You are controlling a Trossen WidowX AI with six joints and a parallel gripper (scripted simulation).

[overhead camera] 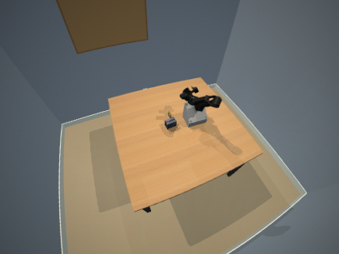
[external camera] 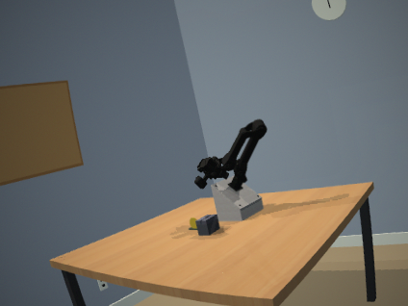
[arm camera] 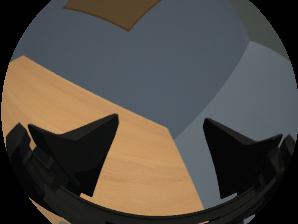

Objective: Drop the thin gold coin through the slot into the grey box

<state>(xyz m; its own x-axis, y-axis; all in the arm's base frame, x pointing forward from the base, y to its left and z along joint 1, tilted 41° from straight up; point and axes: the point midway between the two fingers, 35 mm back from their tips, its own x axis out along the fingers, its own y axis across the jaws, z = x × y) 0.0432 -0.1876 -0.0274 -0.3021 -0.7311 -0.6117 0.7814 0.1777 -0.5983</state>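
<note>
Right now my gripper tip is 220 mm short of the gold coin, 80 mm to the right of it and 230 mm above it.
</note>
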